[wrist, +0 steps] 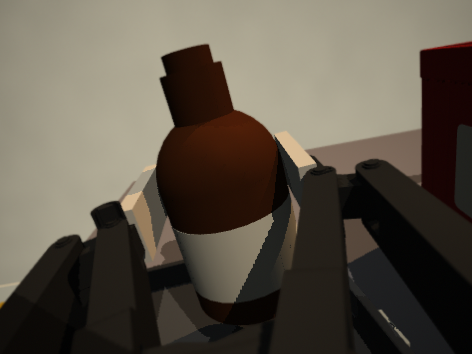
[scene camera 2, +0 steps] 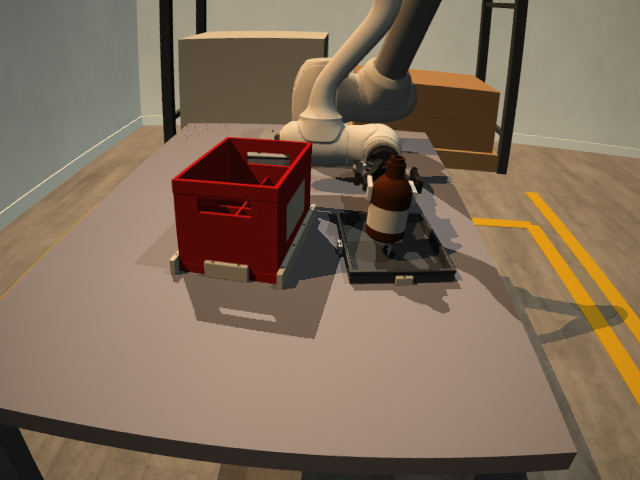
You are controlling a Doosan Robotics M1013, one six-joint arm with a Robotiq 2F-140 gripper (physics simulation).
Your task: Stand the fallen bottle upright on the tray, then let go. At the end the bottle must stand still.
Note:
I see my gripper, a brown bottle and a tray.
My gripper is seen too in the wrist view.

